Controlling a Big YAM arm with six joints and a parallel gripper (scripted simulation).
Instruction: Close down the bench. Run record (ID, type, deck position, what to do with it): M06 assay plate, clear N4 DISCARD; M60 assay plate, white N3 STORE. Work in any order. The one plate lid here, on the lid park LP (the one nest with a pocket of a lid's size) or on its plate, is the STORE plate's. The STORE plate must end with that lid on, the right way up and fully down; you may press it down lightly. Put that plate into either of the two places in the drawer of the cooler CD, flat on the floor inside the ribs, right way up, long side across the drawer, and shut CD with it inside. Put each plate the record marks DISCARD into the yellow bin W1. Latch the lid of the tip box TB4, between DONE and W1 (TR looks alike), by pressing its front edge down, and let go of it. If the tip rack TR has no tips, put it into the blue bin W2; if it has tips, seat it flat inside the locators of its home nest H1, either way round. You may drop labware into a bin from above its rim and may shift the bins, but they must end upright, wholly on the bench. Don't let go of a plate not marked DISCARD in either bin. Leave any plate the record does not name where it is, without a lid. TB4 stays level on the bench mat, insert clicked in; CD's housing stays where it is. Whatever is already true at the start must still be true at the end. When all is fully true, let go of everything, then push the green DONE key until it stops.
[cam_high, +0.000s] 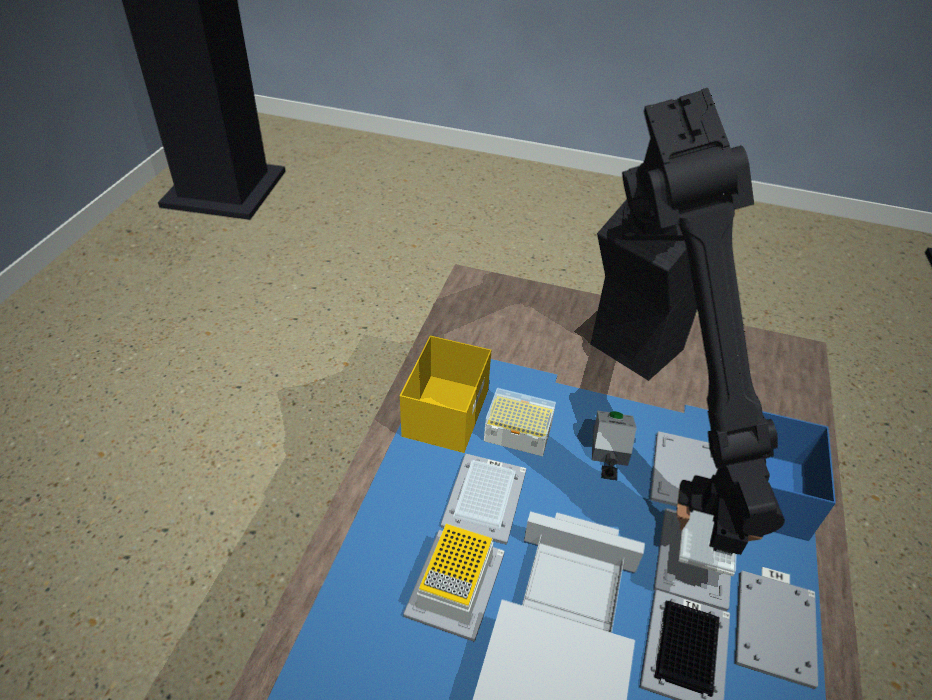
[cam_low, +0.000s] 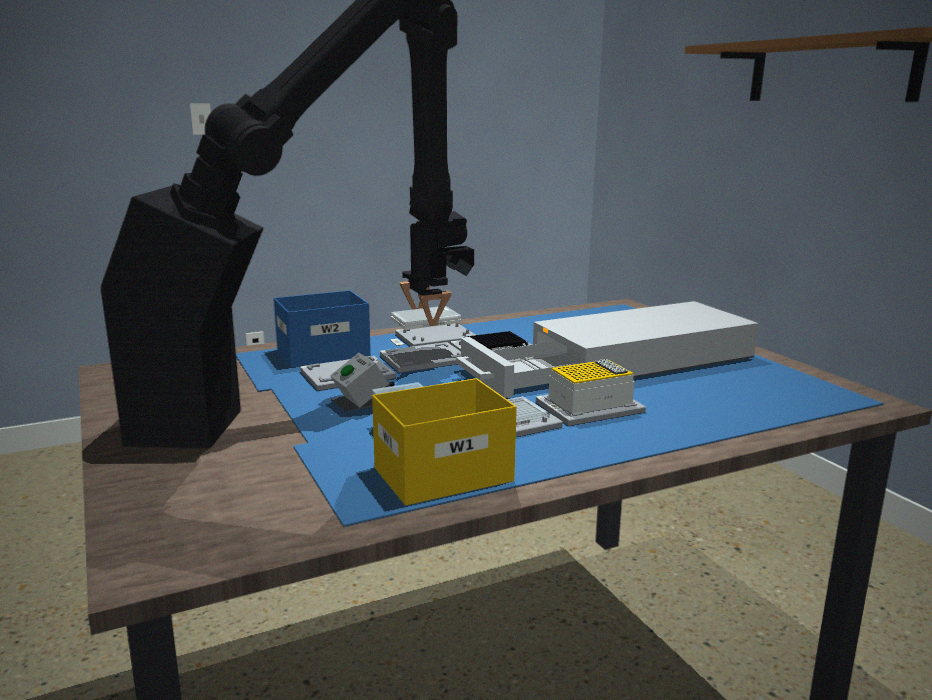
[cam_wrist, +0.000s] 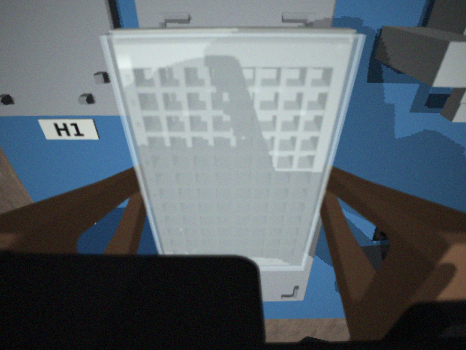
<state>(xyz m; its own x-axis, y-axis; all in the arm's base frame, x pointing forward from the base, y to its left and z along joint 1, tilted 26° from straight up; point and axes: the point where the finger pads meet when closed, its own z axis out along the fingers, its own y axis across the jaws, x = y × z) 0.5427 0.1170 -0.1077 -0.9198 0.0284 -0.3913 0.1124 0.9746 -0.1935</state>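
The cooler drawer lies 21 cm to the right of my hand, 13 cm ahead of it and 7 cm below it. From my hand the other things lie so: white assay plate: right at my hand; nest N3: 9 cm below; clear plate lid: right at my hand.
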